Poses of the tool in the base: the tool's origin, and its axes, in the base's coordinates. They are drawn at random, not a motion.
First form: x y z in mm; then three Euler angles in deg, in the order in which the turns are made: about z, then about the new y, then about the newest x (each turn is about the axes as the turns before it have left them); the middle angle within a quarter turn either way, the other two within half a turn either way.
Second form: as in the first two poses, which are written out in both.
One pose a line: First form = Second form
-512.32 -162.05 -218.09 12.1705 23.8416 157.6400 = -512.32 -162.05 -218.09 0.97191 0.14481 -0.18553 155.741
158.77 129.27 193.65 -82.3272 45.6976 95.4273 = 158.77 129.27 193.65 0.71326 -0.26236 -0.64994 147.753
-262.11 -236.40 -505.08 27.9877 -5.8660 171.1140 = -262.11 -236.40 -505.08 0.96901 0.23740 0.06834 172.807
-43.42 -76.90 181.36 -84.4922 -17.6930 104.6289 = -43.42 -76.90 181.36 0.60763 -0.70151 -0.37239 116.126
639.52 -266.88 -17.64 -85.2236 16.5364 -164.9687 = 639.52 -266.88 -17.64 -0.72273 0.69090 0.01762 157.886
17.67 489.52 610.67 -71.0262 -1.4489 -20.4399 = 17.67 489.52 610.67 -0.25256 0.15478 -0.95512 73.797
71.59 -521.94 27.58 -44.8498 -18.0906 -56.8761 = 71.59 -521.94 27.58 -0.77011 0.08154 -0.63268 78.540
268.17 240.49 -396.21 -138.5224 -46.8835 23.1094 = 268.17 240.49 -396.21 -0.32560 -0.33697 -0.88343 133.740
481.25 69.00 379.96 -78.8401 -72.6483 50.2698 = 481.25 69.00 379.96 -0.11029 -0.91452 -0.38922 87.357
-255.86 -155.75 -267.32 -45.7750 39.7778 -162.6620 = -255.86 -155.75 -267.32 -0.86661 0.42351 0.26388 149.697
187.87 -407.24 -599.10 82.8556 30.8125 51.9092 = 187.87 -407.24 -599.10 0.23051 0.66730 0.70822 86.750
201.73 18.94 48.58 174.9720 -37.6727 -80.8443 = 201.73 18.94 48.58 0.22526 -0.64279 0.73218 152.138
